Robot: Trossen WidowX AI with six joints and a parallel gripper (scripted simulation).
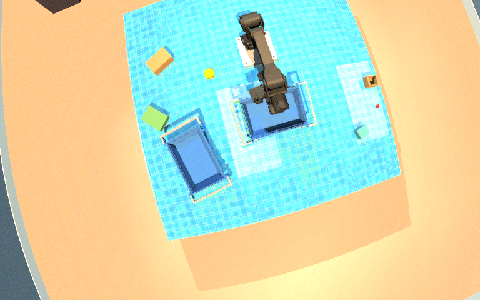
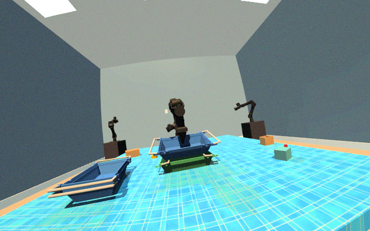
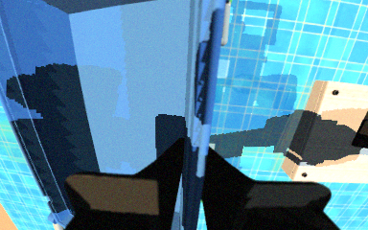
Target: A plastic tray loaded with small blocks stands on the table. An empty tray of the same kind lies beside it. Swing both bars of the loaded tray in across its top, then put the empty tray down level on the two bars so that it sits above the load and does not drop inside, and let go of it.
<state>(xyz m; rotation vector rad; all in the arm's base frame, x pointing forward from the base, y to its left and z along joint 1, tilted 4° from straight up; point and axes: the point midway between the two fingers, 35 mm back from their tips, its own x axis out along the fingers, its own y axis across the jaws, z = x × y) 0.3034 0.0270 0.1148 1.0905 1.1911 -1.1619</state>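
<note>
The blue tray is 80 mm ahead of my gripper tip, 10 mm to the left of it and 10 mm above it. From my gripper tip the other things lie so: yellow disc 250 mm to the right, 190 mm behind, 100 mm below; then green block 540 mm to the right, 90 mm below, 20 mm behind; then teal cube 450 mm to the left, 230 mm ahead, 90 mm below.
</note>
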